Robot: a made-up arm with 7 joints.
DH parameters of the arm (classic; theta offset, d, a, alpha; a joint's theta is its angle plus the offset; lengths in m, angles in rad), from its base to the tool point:
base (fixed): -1.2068 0 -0.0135 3.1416
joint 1: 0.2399 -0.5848 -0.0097 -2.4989
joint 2: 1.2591 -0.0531 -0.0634 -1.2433
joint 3: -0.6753 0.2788 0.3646 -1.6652
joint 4: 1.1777 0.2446 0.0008 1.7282
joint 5: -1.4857 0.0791 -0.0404 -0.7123
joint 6: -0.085 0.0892 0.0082 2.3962
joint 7: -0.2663 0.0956 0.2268 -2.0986
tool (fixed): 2.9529 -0.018 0 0
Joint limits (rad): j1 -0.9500..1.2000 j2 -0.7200..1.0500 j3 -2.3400..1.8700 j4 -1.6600..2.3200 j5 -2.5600..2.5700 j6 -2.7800..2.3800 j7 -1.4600..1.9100
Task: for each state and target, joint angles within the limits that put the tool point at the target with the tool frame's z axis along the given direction. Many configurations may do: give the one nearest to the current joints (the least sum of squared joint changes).
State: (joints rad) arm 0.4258 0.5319 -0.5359 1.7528 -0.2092 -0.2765 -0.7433
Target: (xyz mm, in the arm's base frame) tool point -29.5 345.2 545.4 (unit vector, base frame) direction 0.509 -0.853 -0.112
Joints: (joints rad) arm 0.0431 1.0500 0.3498 1.7395 0.8274 0.3224 -0.1179
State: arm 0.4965 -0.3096 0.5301 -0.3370 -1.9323 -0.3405 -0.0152
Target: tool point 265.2 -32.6 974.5 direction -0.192 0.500 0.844
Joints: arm 0.4733 -0.5387 -0.2359 -0.4149 -1.3355 0.1810 -0.0099
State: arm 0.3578 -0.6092 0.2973 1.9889 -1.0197 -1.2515 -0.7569
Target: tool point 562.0 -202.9 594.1 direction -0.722 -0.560 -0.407
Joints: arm 0.2811 -0.3234 0.6760 1.7861 -0.9175 -1.2580 -0.0773
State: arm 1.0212 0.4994 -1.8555 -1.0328 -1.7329 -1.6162 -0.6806
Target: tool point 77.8 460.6 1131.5 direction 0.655 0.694 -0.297
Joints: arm 1.2000 0.2436 -1.5059 -1.4505 -1.8420 -1.5991 0.0373
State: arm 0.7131 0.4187 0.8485 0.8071 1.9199 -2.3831 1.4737
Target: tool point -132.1 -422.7 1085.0 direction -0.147 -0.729 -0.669
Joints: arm 1.2000 -0.4025 0.0378 1.8513 2.0362 -2.6820 1.2294
